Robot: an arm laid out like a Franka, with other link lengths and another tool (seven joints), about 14 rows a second.
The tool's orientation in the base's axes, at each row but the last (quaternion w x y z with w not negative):
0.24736 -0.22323 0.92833 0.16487
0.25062 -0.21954 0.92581 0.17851
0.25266 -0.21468 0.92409 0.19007
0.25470 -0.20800 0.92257 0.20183
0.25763 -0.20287 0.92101 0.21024
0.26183 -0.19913 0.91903 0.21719
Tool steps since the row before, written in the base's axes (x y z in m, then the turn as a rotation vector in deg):
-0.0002 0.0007 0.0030 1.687 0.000 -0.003
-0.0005 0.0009 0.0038 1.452 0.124 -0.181
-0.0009 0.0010 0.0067 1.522 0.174 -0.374
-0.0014 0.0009 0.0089 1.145 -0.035 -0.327
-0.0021 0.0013 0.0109 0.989 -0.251 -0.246
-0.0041 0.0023 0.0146 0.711 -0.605 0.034
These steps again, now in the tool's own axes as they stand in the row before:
-0.0017 0.0013 -0.0023 -1.311 -0.837 0.653
-0.0020 0.0018 -0.0029 -1.071 -0.656 0.761
-0.0033 0.0029 -0.0052 -1.035 -0.695 0.966
-0.0041 0.0038 -0.0071 -0.706 -0.673 0.683
-0.0048 0.0052 -0.0087 -0.572 -0.754 0.453
-0.0057 0.0082 -0.0117 -0.424 -0.831 -0.050

